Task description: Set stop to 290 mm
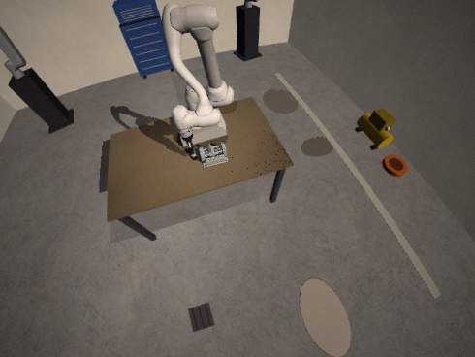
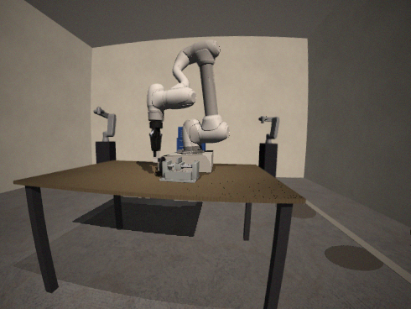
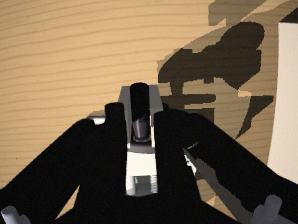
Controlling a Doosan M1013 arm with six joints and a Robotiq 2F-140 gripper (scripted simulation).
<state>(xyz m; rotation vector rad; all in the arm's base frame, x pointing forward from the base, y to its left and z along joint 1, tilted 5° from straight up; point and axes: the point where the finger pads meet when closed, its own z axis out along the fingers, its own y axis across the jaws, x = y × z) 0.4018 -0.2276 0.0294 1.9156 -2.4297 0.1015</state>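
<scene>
The grey stop fixture is 130 mm to the left of my hand, 30 mm below it and 30 mm ahead of it. The rest, counted from my hand: black handwheel handle 20 mm below.
</scene>
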